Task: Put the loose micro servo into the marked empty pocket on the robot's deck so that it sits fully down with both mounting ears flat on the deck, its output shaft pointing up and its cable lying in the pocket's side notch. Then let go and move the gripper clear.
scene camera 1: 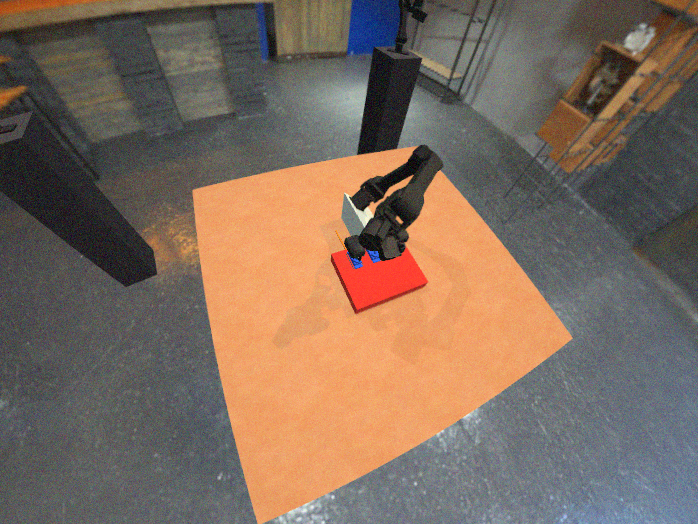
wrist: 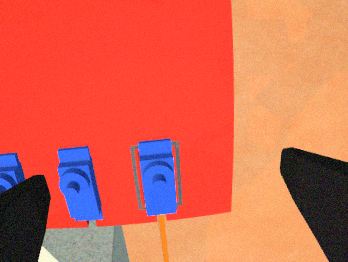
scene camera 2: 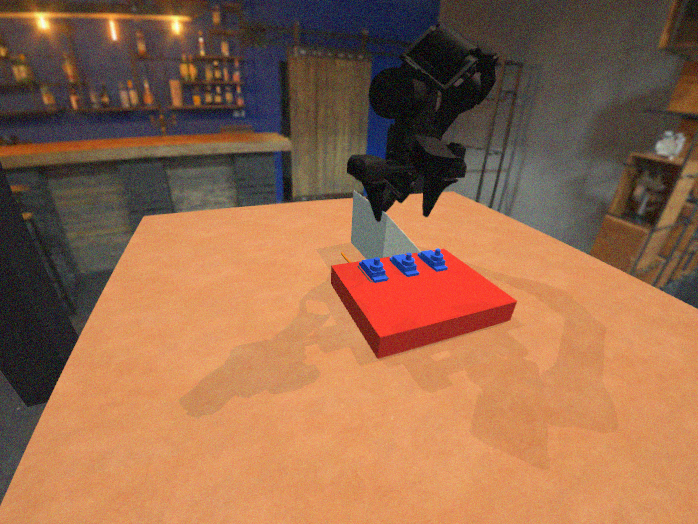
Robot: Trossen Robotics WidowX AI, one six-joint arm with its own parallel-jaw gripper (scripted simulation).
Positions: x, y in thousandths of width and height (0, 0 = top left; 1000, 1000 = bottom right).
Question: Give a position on a red deck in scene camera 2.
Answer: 580, 598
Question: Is the gripper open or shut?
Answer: Open.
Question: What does the gripper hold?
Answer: Nothing.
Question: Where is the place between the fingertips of the gripper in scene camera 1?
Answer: At 534, 488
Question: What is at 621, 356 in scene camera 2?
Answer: The gripper.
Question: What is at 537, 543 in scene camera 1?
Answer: A red deck.
